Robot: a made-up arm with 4 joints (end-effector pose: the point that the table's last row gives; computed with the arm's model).
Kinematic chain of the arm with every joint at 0, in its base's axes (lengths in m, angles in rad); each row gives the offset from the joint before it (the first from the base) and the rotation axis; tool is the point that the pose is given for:
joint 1: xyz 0 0 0.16 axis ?
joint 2: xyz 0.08 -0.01 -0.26 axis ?
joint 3: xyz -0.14 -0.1 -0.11 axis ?
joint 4: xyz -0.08 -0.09 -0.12 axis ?
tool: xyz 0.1 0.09 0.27
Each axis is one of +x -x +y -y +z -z.
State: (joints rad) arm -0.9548 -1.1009 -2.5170 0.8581
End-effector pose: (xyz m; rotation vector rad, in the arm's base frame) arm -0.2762 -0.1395 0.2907 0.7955 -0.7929 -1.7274
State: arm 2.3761 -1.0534 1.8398 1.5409
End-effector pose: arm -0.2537 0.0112 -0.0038 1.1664 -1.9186 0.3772
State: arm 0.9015 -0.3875 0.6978 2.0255
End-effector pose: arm -0.4736 0.0889 -0.1725 0.3891 -1.7332 -0.0264
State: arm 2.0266 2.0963 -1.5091 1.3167
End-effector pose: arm 0.4016 0.6075 0.2857 -0.5856 1.4033 1.1055
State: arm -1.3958 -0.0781 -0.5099 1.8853
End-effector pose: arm -0.4421 -0.4279 0.1423 -0.6570 -1.6984 0.7764
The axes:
joint 1: +x
joint 2: -y
joint 3: -x
joint 4: -y

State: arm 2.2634 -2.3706 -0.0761 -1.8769
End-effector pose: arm -0.2081 0.0358 0.0761 1.2465 -1.0038 -2.0779
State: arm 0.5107 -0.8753 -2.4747 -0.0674
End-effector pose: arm -0.1559 -0.0146 -0.2195 2.7632 0.7181 -0.9726
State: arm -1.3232 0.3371 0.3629 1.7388
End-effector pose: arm -0.3377 -0.6037 0.1452 -1.0985 -1.5772 1.6178
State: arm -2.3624 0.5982 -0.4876 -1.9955
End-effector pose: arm 0.2898 -0.4472 0.5544 -1.7224 1.1751 -1.2715
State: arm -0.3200 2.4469 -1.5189 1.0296
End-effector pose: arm 0.4542 -0.3408 -0.1860 -1.6443 1.9490 -1.7087
